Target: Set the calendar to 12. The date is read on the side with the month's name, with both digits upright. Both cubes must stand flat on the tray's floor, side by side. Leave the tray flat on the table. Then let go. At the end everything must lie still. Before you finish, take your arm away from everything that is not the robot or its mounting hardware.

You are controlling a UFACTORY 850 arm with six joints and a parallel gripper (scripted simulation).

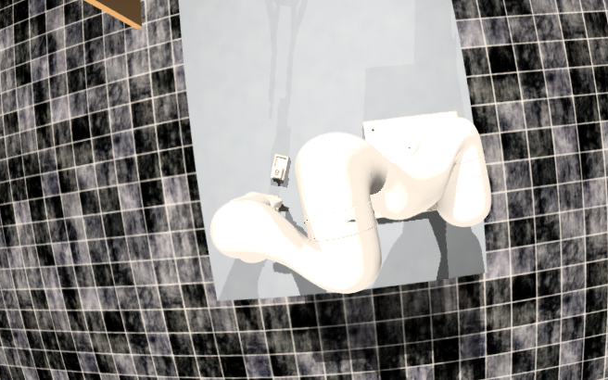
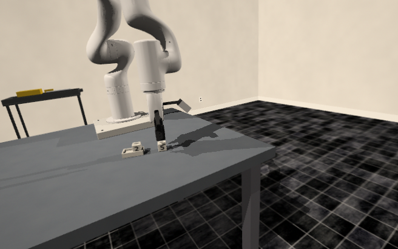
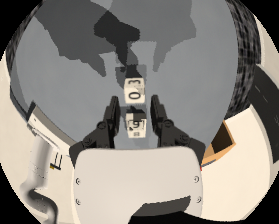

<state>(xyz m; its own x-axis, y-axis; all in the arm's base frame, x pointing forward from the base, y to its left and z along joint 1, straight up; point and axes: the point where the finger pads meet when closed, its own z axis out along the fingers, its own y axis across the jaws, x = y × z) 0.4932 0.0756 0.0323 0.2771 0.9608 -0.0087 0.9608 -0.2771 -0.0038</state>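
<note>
Now: the calendar tray 100 mm to the right of my hand, 60 mm below it and 30 mm behind it.
</note>
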